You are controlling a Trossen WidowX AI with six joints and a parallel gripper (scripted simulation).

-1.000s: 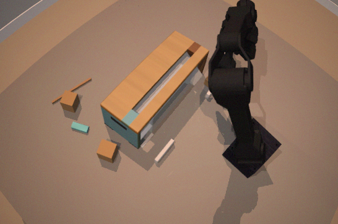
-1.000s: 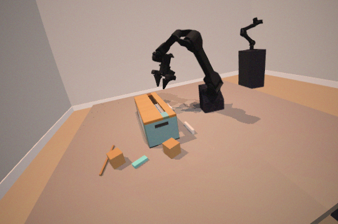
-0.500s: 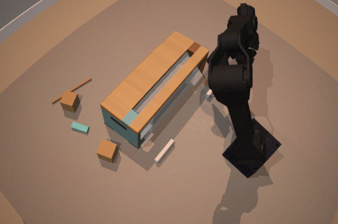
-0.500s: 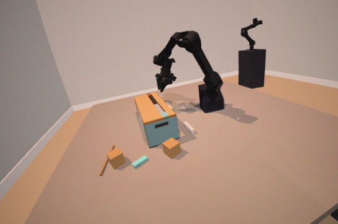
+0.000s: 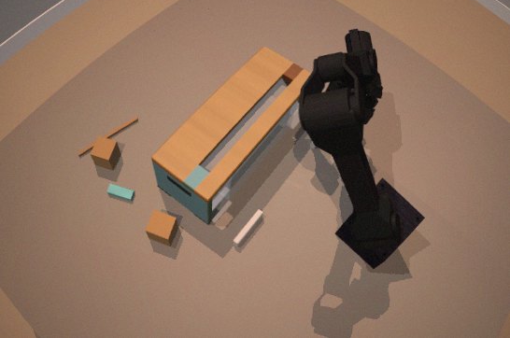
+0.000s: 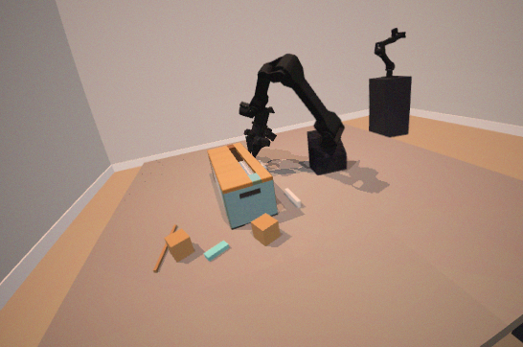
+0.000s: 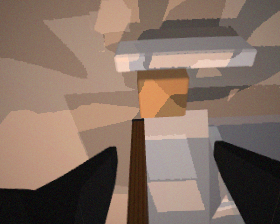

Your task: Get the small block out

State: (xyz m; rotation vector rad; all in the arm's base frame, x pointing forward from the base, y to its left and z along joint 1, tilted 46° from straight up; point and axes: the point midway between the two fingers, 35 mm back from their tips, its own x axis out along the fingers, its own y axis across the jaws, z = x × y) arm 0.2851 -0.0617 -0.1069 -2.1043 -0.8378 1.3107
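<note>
Right now my gripper tip is 10 mm past the brown block and 50 mm above it. Round my gripper tip: thin brown stick 270 mm ahead, 420 mm to the left, 60 mm below; box 30 mm ahead, 180 mm to the left; teal bar 130 mm ahead, 470 mm to the left, 60 mm below.
</note>
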